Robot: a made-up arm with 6 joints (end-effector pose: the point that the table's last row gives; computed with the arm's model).
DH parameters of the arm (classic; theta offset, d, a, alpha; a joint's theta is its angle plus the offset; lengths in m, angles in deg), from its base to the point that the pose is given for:
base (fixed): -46.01 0 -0.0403 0
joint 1: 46.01 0.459 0.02 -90
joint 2: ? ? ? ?
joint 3: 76.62 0.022 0.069 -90
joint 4: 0 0.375 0.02 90
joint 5: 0 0.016 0.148 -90
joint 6: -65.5 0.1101 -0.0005 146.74
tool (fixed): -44.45 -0.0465 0 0
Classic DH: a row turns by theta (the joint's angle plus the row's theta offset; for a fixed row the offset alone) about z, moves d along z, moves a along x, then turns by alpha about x.
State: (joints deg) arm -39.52 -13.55 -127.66 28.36 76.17 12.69
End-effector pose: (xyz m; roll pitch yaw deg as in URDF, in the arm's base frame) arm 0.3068 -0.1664 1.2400 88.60 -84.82 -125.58
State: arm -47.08 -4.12 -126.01 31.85 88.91 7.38
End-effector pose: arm 0.3896 -0.2877 1.1163 4.61 -69.83 -40.29
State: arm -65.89 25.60 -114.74 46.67 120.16 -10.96
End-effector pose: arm 0.4059 -0.5224 0.6561 33.72 -21.51 -39.76
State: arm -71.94 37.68 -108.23 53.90 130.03 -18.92
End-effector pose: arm 0.3617 -0.5347 0.4945 55.90 -10.35 -42.31
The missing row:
joint 2: -76.62 0 0.3371 0
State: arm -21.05 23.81 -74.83 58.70 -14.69 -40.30
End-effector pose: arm 0.5891 -0.3783 0.5879 -83.13 -73.65 29.67
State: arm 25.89 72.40 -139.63 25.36 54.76 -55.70
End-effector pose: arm 0.7956 0.4838 0.3237 -34.09 -46.86 100.45
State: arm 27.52 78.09 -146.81 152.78 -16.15 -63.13
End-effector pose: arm 0.6910 0.2818 0.1722 36.78 -37.42 -74.30
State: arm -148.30 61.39 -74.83 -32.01 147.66 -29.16
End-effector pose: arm -0.3321 -0.0737 0.1882 108.60 46.86 -17.44
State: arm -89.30 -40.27 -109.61 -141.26 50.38 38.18
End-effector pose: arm 0.0049 -0.0767 1.3064 167.71 -6.26 -44.88
